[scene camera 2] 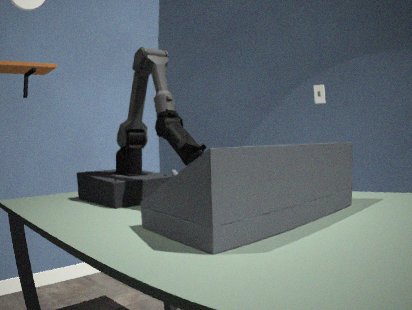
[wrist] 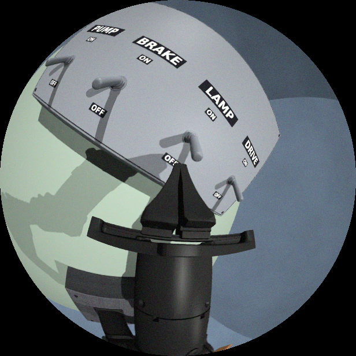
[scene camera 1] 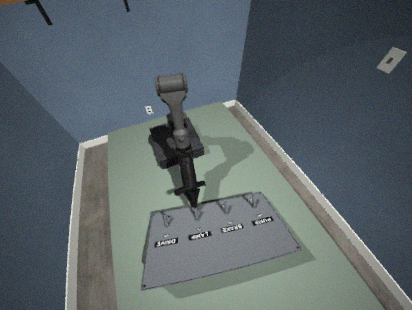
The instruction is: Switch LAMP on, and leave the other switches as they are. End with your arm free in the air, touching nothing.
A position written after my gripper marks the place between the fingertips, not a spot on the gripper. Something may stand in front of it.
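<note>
There is my gripper [wrist: 178, 169], and I can also see a grey sloped switch panel [wrist: 179, 77].
</note>
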